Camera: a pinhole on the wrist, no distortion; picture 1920 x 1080 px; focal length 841.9 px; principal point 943.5 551.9 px. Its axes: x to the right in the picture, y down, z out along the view. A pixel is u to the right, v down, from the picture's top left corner.
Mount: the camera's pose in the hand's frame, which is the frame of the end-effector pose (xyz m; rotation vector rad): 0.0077 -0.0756 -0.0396 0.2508 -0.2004 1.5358
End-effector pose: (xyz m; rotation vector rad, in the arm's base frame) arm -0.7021 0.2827 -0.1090 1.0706 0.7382 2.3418
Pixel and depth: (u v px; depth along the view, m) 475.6 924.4 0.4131
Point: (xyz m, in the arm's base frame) -0.2937 0.5717 -0.2960
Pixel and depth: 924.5 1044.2 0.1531
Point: -0.5485 0.3574 -0.1671
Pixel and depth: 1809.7 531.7 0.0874
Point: -0.6536 0.3216 -0.0716
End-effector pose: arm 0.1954 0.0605 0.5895 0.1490 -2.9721 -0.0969
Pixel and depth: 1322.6 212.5 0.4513
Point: -0.0814 0.0513 0.1846
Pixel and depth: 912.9 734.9 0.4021
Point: 0.2244 -0.1140 0.2246
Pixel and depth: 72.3 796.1 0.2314
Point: 0.2690 -0.2939 0.4384
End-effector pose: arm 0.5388 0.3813 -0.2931 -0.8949 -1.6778 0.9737
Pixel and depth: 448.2 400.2 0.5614
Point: 0.0578 0.1778 0.1631
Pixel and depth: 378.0 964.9 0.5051
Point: 0.1951 -0.1198 0.0306
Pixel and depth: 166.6 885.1 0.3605
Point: 0.3079 0.0164 0.0573
